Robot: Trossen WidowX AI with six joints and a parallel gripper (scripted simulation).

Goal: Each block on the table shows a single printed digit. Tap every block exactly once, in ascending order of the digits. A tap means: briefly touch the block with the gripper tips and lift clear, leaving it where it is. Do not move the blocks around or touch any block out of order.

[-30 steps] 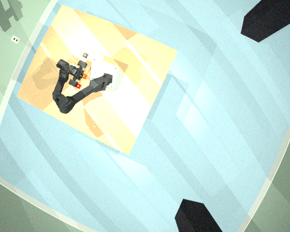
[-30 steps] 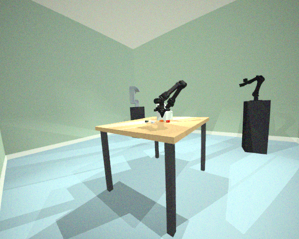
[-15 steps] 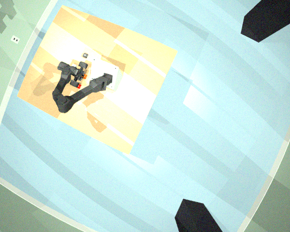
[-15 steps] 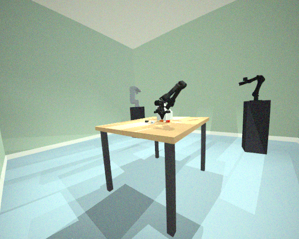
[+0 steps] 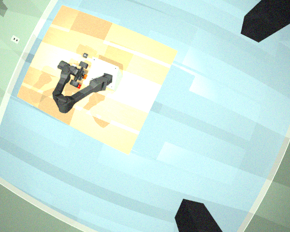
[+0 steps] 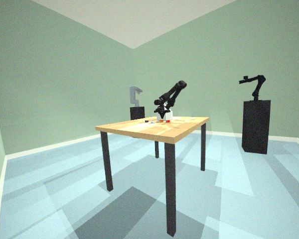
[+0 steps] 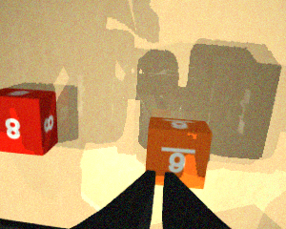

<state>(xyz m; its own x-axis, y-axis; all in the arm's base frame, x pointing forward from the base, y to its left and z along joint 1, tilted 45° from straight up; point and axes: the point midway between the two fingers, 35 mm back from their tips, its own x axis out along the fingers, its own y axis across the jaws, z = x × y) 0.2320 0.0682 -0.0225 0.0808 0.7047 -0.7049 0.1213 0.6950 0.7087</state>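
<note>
My gripper tip is now 20 mm above the orange block and 10 mm to the left of it. The rest, counted from my gripper tip: dark grey block: 170 mm to the right, 60 mm ahead, 20 mm below; then red block: 80 mm to the left, 20 mm below, 20 mm ahead; then white block: 120 mm ahead, 60 mm to the right, 20 mm below.
</note>
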